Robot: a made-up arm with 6 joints. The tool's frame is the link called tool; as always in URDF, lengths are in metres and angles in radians.
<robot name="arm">
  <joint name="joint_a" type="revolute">
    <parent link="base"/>
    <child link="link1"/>
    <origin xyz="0 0 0.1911" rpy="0 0 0"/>
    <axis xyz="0 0 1"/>
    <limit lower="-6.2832" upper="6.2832"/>
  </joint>
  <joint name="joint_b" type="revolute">
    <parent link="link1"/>
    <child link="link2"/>
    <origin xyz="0 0.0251 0" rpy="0 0 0"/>
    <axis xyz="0 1 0"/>
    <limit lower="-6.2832" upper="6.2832"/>
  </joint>
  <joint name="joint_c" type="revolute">
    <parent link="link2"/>
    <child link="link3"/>
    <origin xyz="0 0 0.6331" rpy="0 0 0"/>
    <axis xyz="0 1 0"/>
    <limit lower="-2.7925" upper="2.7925"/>
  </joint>
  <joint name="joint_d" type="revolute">
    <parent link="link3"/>
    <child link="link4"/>
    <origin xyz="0 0 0.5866" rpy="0 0 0"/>
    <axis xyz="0 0 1"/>
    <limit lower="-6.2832" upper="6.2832"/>
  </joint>
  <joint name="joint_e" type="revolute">
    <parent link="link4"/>
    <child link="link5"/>
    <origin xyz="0 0 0" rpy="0 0 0"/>
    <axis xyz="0 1 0"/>
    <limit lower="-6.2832" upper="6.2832"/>
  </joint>
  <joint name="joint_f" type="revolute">
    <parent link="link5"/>
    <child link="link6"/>
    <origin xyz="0 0 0.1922" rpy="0 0 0"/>
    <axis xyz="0 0 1"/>
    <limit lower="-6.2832" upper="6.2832"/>
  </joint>
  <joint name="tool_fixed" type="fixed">
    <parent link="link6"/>
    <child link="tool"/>
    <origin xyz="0 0 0" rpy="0 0 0"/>
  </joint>
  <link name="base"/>
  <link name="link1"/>
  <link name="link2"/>
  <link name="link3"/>
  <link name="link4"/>
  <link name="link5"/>
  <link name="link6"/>
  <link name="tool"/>
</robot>
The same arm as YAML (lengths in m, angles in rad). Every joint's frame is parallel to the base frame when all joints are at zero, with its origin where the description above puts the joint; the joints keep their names.
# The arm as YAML. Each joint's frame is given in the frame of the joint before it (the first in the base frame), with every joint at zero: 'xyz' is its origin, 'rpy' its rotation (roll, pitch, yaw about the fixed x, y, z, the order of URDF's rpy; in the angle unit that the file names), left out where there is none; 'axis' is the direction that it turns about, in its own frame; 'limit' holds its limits. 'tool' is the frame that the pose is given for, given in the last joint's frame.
units:
  length: m
  angle: rad
joints:
  - name: joint_a
    type: revolute
    origin:
      xyz: [0.0, 0.0, 0.1911]
    axis: "+z"
    limit:
      lower: -6.2832
      upper: 6.2832
  - name: joint_b
    type: revolute
    origin:
      xyz: [0.0, 0.0251, 0.0]
    axis: "+y"
    limit:
      lower: -6.2832
      upper: 6.2832
  - name: joint_c
    type: revolute
    origin:
      xyz: [0.0, 0.0, 0.6331]
    axis: "+y"
    limit:
      lower: -2.7925
      upper: 2.7925
  - name: joint_d
    type: revolute
    origin:
      xyz: [0.0, 0.0, 0.5866]
    axis: "+z"
    limit:
      lower: -6.2832
      upper: 6.2832
  - name: joint_e
    type: revolute
    origin:
      xyz: [0.0, 0.0, 0.0]
    axis: "+y"
    limit:
      lower: -6.2832
      upper: 6.2832
  - name: joint_f
    type: revolute
    origin:
      xyz: [0.0, 0.0, 0.1922]
    axis: "+z"
    limit:
      lower: -6.2832
      upper: 6.2832
tool:
  origin:
    xyz: [0.0, 0.0, 0.0]

